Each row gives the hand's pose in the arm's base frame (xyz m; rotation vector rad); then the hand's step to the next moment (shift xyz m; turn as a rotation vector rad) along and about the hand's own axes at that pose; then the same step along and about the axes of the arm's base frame.
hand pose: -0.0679 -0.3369 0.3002 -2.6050 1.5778 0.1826
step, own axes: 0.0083 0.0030 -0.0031 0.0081 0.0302 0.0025
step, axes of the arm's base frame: 0.0013 -0.0091 0.0018 -0.0232 -0.0207 -0.0041
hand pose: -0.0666 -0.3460 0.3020 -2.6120 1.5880 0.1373
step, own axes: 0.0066 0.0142 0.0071 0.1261 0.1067 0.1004
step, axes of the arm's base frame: -0.0098 -0.0115 -0.0082 -0.0404 -0.1484 -0.1171
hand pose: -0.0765 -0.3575 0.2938 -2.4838 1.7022 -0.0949
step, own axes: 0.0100 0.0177 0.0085 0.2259 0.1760 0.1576
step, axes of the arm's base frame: -0.0117 -0.0150 -0.0111 -0.0612 -0.2620 -0.1856
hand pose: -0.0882 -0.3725 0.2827 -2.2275 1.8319 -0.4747
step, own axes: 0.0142 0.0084 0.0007 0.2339 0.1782 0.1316
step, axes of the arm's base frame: -0.0049 -0.0156 -0.0022 -0.0717 -0.2694 -0.1615
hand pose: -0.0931 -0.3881 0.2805 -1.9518 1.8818 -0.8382
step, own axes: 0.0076 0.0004 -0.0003 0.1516 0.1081 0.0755
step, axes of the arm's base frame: -0.0007 -0.0074 0.0015 -0.0464 -0.1721 -0.0927
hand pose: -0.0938 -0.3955 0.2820 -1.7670 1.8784 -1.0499
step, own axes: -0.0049 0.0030 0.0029 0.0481 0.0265 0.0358
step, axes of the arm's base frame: 0.0007 0.0038 -0.0052 -0.0010 -0.0574 -0.0317
